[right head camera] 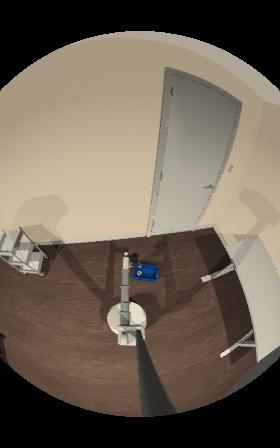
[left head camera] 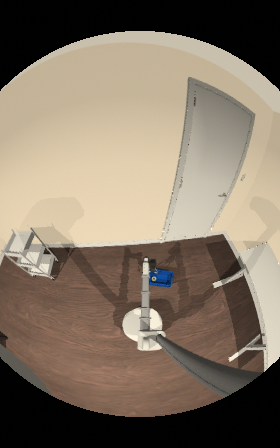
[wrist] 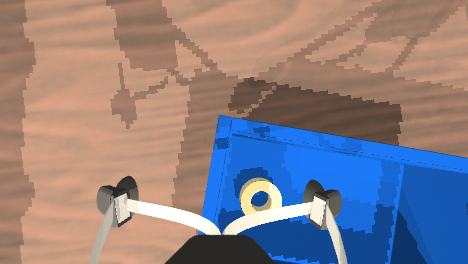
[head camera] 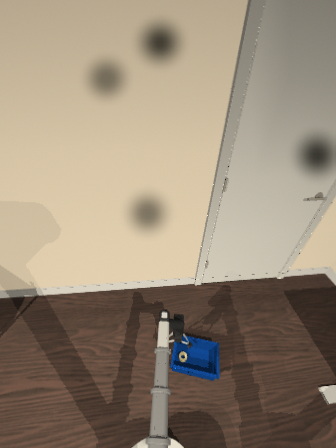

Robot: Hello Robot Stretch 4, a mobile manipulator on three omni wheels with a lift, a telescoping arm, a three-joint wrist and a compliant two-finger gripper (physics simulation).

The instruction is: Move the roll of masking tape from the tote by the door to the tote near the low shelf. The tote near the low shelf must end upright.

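Frame: origin at the robot's base, x ahead, y left, z up, level; metres.
Where they show: gripper, between the fingertips: (right head camera: 134,267) (left head camera: 150,273) (wrist: 222,194) (head camera: 176,345).
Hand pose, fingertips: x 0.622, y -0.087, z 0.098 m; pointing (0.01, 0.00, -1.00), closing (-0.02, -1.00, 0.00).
Observation:
Each offset is from my fingertips to the top centre of the thing. "*": to the spot under its first point. Level surfaces: height alone.
The roll of masking tape @[dx -0.031, dy -0.053, dz -0.095 m] (head camera: 180,355) (wrist: 247,197), a pale yellow ring, lies in the left part of the blue tote @[dx -0.045, dy -0.128, dz -0.006 m] (head camera: 197,374) (left head camera: 167,278) (right head camera: 151,272) (wrist: 350,142) by the door. The tote stands upright on the floor. My gripper (head camera: 180,339) (wrist: 222,194) is open and empty above the tote's left edge. In the wrist view its left finger is over bare floor and its right finger is over the tote's inside. The tape shows between them, nearer the right finger and lower down. The tote near the low shelf does not show in these views.
A closed grey door (head camera: 265,150) (left head camera: 215,160) (right head camera: 192,150) is in the wall behind the tote. A white wheeled rack @[* dx -0.092, dy +1.589, dz +0.536 m] (left head camera: 20,243) (right head camera: 9,240) stands at the far left by the wall. A white table @[dz +0.594 m] (left head camera: 265,280) (right head camera: 250,280) with splayed legs stands at the right.

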